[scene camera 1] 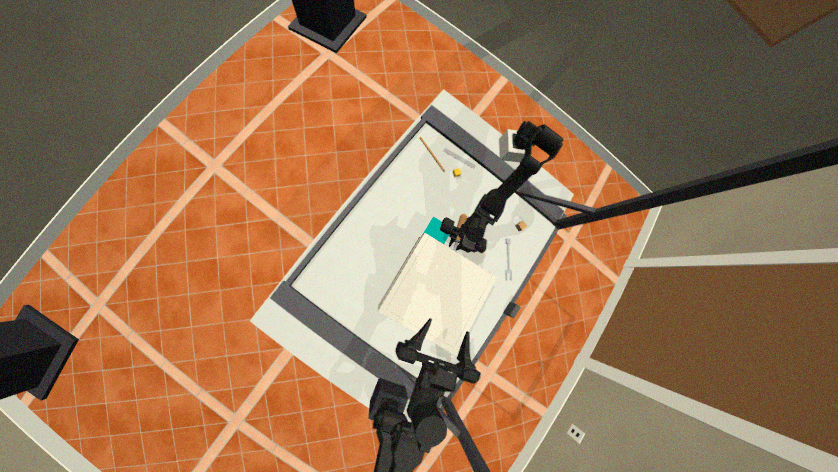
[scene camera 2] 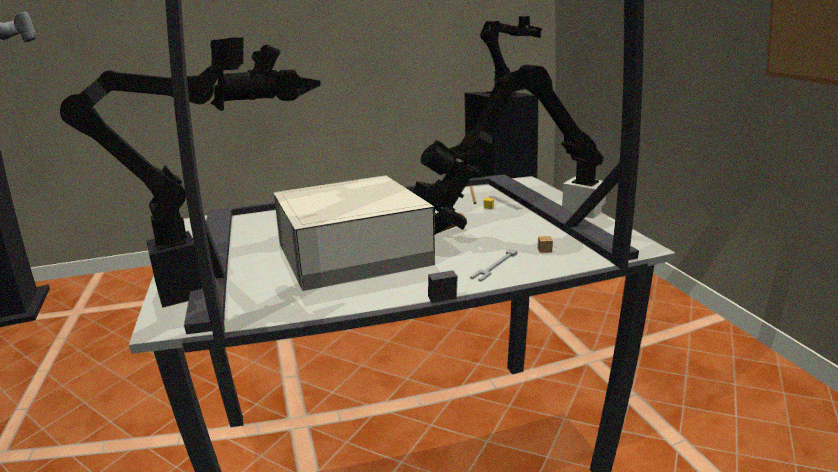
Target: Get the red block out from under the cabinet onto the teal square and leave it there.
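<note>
The cream-topped cabinet stands on the table. The red block does not show in either view. The teal square lies beside the cabinet's upper end in scene camera 1, partly covered; it does not show in scene camera 2. My right gripper is low, close beside the cabinet, shut on a tool with a brown handle and a thin grey shaft; the arm hides most of the tool, and its far end is hidden. My left gripper is open and empty, raised high.
A yellow block, a wooden stick and a light grey bar lie beyond the right gripper. A wrench and a brown block lie nearer. A dark block sits at the table's edge.
</note>
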